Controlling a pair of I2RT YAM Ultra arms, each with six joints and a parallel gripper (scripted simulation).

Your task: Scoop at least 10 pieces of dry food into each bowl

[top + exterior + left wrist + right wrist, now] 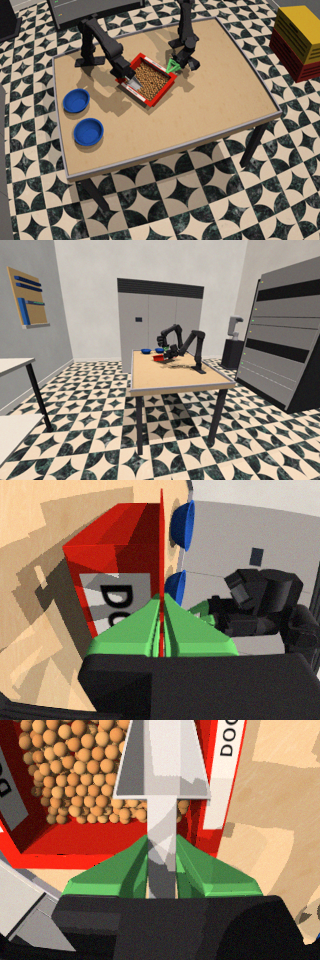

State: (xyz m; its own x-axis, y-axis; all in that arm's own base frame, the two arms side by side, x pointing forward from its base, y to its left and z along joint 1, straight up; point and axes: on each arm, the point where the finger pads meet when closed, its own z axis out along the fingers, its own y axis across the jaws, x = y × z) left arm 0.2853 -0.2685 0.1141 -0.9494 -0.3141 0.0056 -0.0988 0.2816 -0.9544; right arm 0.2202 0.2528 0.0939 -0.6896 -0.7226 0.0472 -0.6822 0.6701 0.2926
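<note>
The grey metal scoop is 30 mm to the left of my right hand, 30 mm below it and 20 mm ahead of it.
</note>
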